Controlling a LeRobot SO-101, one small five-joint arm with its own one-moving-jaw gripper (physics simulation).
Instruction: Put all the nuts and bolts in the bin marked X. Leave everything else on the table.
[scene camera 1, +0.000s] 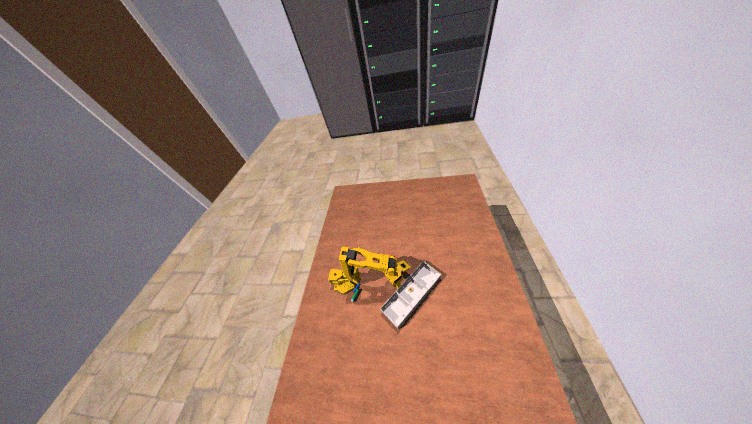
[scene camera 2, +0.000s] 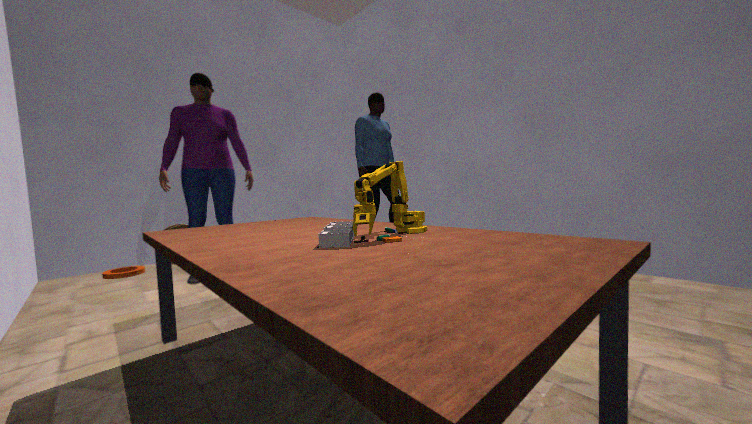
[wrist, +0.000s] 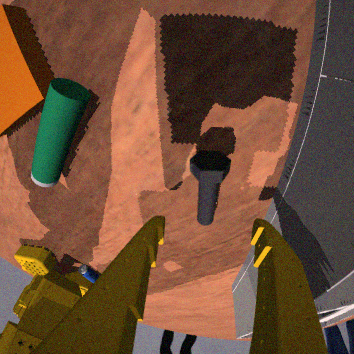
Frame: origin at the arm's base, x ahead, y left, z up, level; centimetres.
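Where they show: hand, tool point: (scene camera 1: 391, 280) (scene camera 2: 368, 233) (wrist: 163, 226); arm's base, link origin: (scene camera 1: 350, 280) (scene camera 2: 407, 232) (wrist: 64, 265).
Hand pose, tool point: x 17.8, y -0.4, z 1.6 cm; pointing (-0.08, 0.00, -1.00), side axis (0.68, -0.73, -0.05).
Observation:
Each offset is from my tool point to the top centre of the thing.
A black bolt @(dy -0.5, dx +2.0, dz -0.3 cm) (wrist: 207, 187) (scene camera 2: 361, 239) lies on the table beside the grey bin tray @(dy -5.1, dx +7.9, dz +3.0 cm) (wrist: 332, 150) (scene camera 2: 335, 238) (scene camera 1: 398, 319). In the wrist view its shank end shows in the gap between the jaw tips, its hexagonal head beyond them. My gripper (wrist: 208, 222) (scene camera 2: 363, 233) is open, with a V-shaped gap and a jaw on each side of the bolt's end in that view; neither jaw presses on it. The right jaw is close to the tray wall. A yellow nut @(dy -3.6, dx +7.5, dz +0.0 cm) (scene camera 1: 410, 289) lies in the tray's middle compartment. The X mark cannot be made out.
A green cylinder @(dy +5.7, dx -0.9, dz -0.2 cm) (wrist: 56, 135) with a white end lies left of the bolt in the wrist view, beside an orange block @(dy +9.5, dx -0.7, dz -0.6 cm) (wrist: 17, 75) (scene camera 2: 391, 239). A green and blue item @(dy -5.9, dx -14.7, dz -0.2 cm) (scene camera 1: 355, 292) (scene camera 2: 390, 230) lies near the arm's base.

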